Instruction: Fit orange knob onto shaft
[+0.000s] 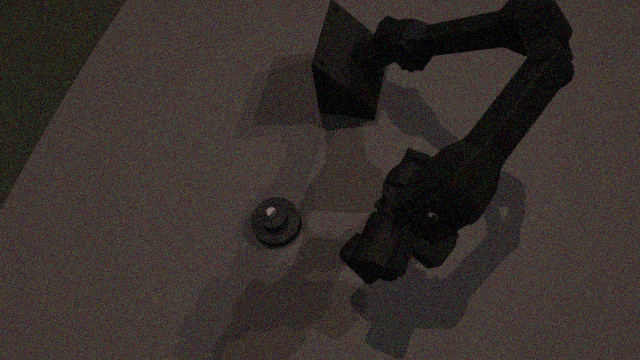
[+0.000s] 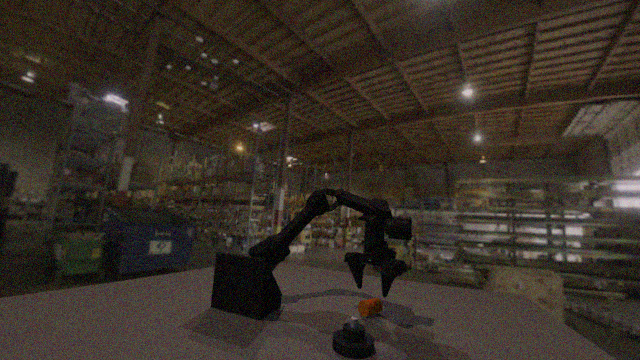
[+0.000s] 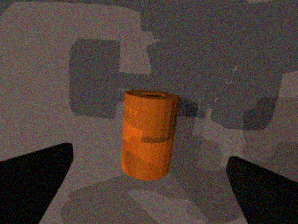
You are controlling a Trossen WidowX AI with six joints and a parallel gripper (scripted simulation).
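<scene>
Now: gripper tip 1 cm past the orange knob, 1 cm to the left of it and 4 cm above it. From my gripper tip the other things lie so: round dark pedestal 3 cm ahead, 20 cm to the right, 3 cm below.
</scene>
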